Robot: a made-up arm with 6 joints. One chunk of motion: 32 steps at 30 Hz.
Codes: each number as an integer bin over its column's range. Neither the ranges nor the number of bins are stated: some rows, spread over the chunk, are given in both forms.
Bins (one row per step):
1: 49 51 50 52 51 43
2: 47 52 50 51 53 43
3: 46 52 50 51 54 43
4: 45 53 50 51 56 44
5: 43 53 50 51 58 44
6: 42 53 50 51 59 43
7: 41 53 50 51 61 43
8: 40 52 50 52 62 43
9: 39 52 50 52 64 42
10: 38 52 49 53 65 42
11: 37 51 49 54 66 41
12: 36 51 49 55 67 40
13: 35 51 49 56 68 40
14: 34 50 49 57 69 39
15: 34 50 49 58 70 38
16: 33 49 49 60 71 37
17: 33 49 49 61 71 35
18: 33 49 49 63 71 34
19: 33 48 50 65 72 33
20: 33 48 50 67 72 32
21: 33 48 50 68 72 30
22: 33 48 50 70 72 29
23: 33 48 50 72 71 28
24: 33 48 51 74 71 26
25: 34 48 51 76 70 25
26: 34 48 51 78 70 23
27: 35 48 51 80 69 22
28: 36 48 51 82 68 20
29: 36 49 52 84 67 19
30: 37 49 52 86 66 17
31: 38 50 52 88 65 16
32: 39 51 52 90 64 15
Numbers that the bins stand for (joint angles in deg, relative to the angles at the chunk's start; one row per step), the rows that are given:
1: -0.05 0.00 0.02 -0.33 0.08 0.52
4: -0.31 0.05 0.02 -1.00 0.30 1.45
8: -0.63 0.02 0.02 -0.33 0.56 0.52
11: -0.82 0.00 -0.03 1.01 0.74 -1.32
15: -1.02 -0.02 -0.03 3.69 0.92 -4.09
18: -1.08 -0.05 -0.03 7.04 0.96 -7.79
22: -1.08 -0.07 0.02 11.73 1.00 -12.40
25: -1.02 -0.07 0.06 15.76 0.92 -16.10
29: -0.89 -0.05 0.11 21.12 0.78 -21.64
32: -0.69 0.00 0.11 25.14 0.65 -25.33
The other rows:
2: -0.18 0.02 0.02 -1.00 0.17 0.52
3: -0.24 0.02 0.02 -1.00 0.21 0.52
5: -0.44 0.05 0.02 -1.00 0.39 1.45
6: -0.50 0.05 0.02 -1.00 0.43 0.52
7: -0.57 0.05 0.02 -1.00 0.52 0.52
9: -0.69 0.02 0.02 -0.33 0.65 -0.40
10: -0.76 0.02 -0.03 0.34 0.70 -0.40
12: -0.89 0.00 -0.03 1.68 0.78 -2.25
13: -0.95 0.00 -0.03 2.35 0.83 -2.25
14: -1.02 -0.02 -0.03 3.02 0.87 -3.17
16: -1.08 -0.05 -0.03 5.03 0.96 -5.02
17: -1.08 -0.05 -0.03 5.70 0.96 -6.86
19: -1.08 -0.07 0.02 8.38 1.00 -8.71
20: -1.08 -0.07 0.02 9.72 1.00 -9.63
21: -1.08 -0.07 0.02 10.39 1.00 -11.48
23: -1.08 -0.07 0.02 13.07 0.96 -13.33
24: -1.08 -0.07 0.06 14.41 0.96 -15.17
26: -1.02 -0.07 0.06 17.10 0.92 -17.94
27: -0.95 -0.07 0.06 18.44 0.87 -18.87
28: -0.89 -0.07 0.06 19.78 0.83 -20.71
30: -0.82 -0.05 0.11 22.46 0.74 -23.48
31: -0.76 -0.02 0.11 23.80 0.70 -24.41

